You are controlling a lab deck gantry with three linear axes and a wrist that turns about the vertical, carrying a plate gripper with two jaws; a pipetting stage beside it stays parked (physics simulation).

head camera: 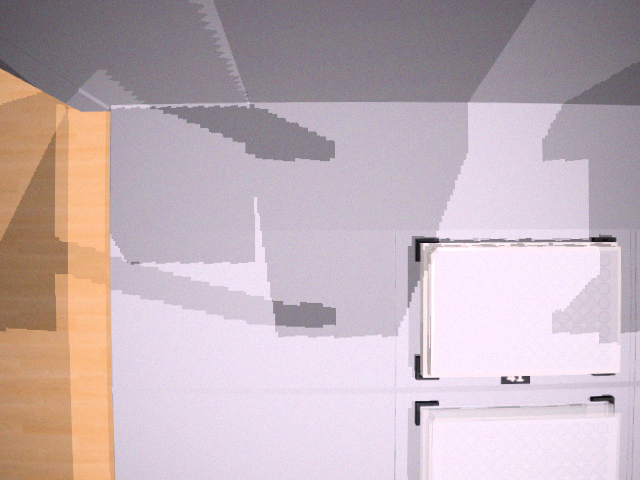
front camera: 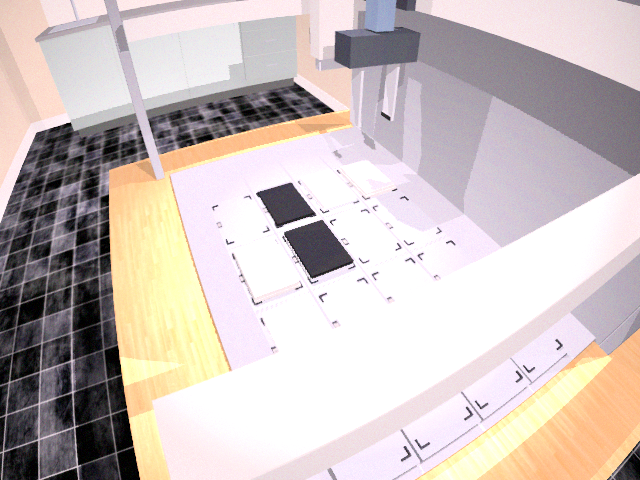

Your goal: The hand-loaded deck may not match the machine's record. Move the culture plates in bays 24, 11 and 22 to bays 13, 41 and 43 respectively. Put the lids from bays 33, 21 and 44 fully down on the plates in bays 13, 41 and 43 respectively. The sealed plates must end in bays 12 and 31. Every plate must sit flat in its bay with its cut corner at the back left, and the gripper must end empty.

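Where they show: gripper, fingertip midpoint: (front camera: 371,120); robot's base, link origin: (front camera: 213,207).
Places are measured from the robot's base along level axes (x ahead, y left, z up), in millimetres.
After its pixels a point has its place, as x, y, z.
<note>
My gripper (front camera: 372,120) @(64, 364, 160) is raised at the far back of the deck in the front view, its two jaws apart and empty. A pale plate (front camera: 368,177) @(74, 363, 14) (head camera: 516,310) @(56, 365, 14) is in bay 41, with its cut corner at the upper left in the head view. A clear-welled plate (front camera: 329,187) @(70, 259, 14) (head camera: 522,449) @(61, 277, 14) is in bay 31, cropped in the head view. Black slabs cover bay 21 (front camera: 285,203) @(72, 149, 8) and bay 22 (front camera: 317,248) @(235, 147, 17); a pale edge shows under the one at bay 22. A white plate (front camera: 266,269) @(240, 42, 15) is in bay 12. Bay 11 (front camera: 240,221) @(75, 42, 0) shows its corner marks and no plate. Bay 13 is mostly hidden.
A broad white beam (front camera: 382,361) @(622, -22, 400) crosses the front view and hides the nearer bays. A thin upright post (front camera: 136,103) @(-207, -107, 210) stands at the deck's back left. Wooden edging (front camera: 149,279) (head camera: 87,310) borders the grey deck. Shadows cross the deck and the bay 41 plate.
</note>
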